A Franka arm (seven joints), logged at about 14 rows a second.
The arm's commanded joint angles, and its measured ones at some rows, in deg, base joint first. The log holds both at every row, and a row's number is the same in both.
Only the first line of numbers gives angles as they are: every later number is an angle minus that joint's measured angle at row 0.
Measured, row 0: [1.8, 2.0, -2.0, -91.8, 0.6, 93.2, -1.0]
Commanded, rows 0 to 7: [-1.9, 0.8, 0.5, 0.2, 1.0, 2.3, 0.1]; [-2.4, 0.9, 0.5, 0.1, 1.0, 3.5, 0.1]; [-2.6, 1.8, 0.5, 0.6, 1.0, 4.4, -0.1]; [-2.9, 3.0, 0.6, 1.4, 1.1, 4.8, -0.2]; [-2.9, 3.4, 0.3, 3.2, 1.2, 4.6, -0.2]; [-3.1, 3.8, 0.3, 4.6, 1.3, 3.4, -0.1]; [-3.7, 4.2, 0.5, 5.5, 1.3, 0.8, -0.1]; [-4.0, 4.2, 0.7, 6.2, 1.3, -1.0, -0.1]
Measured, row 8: [-2.6, 2.8, -0.1, 2.8, 0.0, 2.7, -0.1]
